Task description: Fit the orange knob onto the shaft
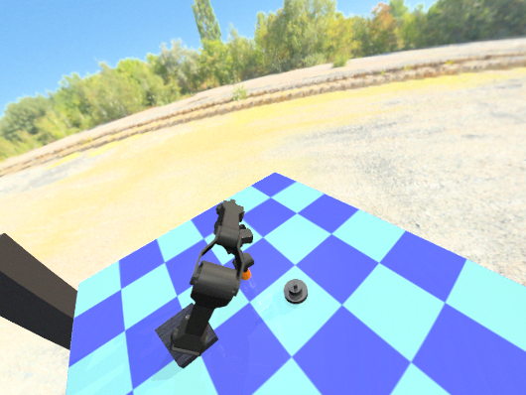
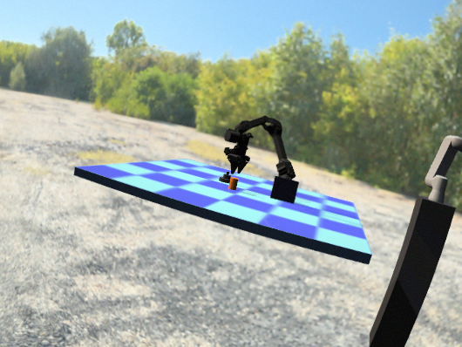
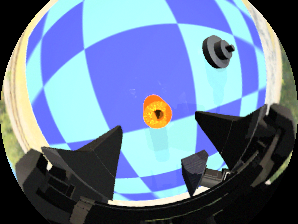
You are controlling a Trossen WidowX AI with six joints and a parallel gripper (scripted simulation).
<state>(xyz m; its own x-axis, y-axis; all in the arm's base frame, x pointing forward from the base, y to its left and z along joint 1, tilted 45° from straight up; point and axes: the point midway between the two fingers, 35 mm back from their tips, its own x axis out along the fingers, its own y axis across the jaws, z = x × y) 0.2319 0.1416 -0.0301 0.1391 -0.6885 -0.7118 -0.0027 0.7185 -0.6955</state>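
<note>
Now: the orange knob 50 mm below my gripper tip. The rest, counted from my gripper tip: pedestal (170 mm to the right, 110 mm ahead, 50 mm below).
</note>
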